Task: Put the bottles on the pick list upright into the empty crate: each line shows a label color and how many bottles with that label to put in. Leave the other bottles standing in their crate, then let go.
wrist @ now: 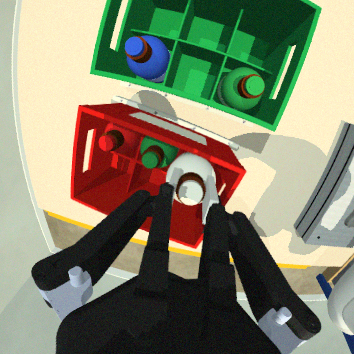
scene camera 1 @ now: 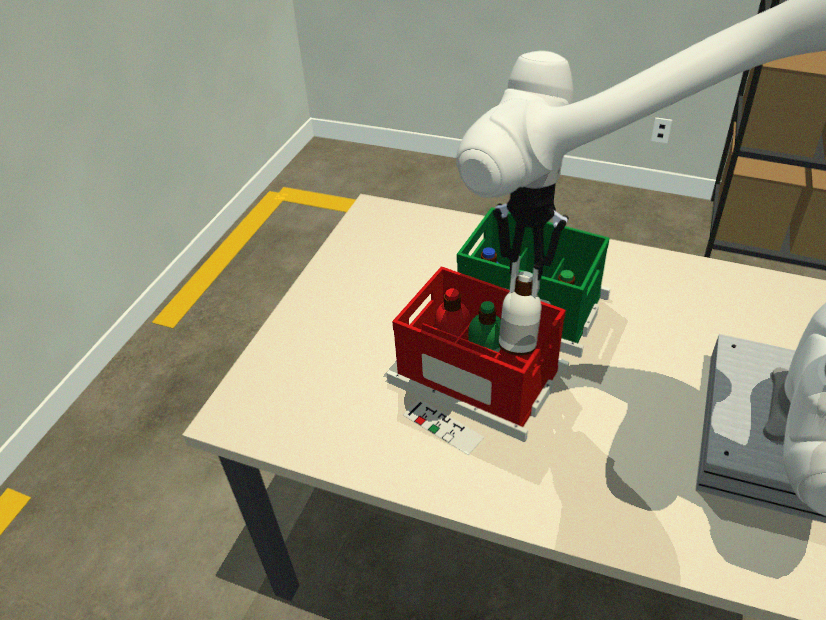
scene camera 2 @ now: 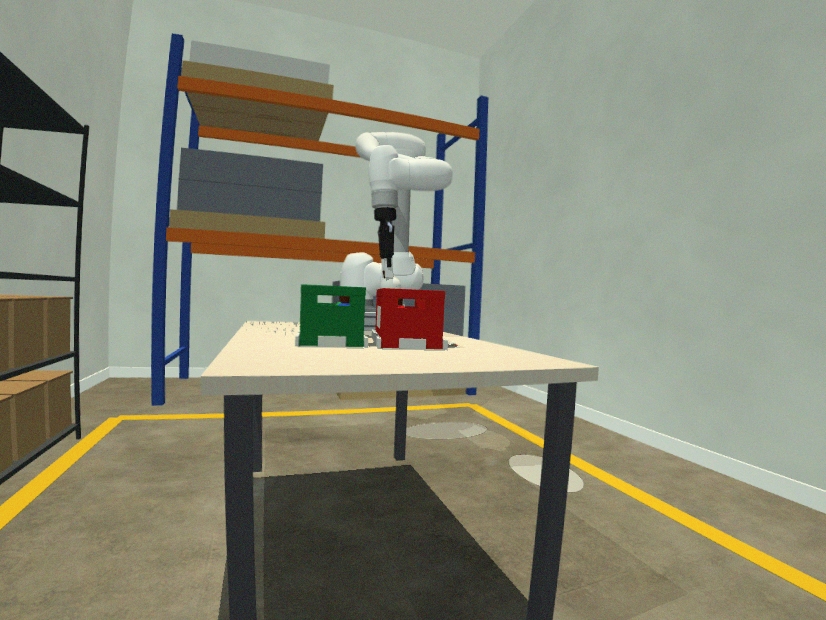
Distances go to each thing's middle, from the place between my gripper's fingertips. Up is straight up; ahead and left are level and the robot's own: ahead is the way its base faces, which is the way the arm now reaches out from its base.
Scene:
Now: the white bottle (scene camera 1: 520, 318) 2 cm to the left of my hand and 4 cm below it. Also, from my hand: pick list (scene camera 1: 463, 438) 8 cm ahead, 20 cm to the left, 21 cm below.

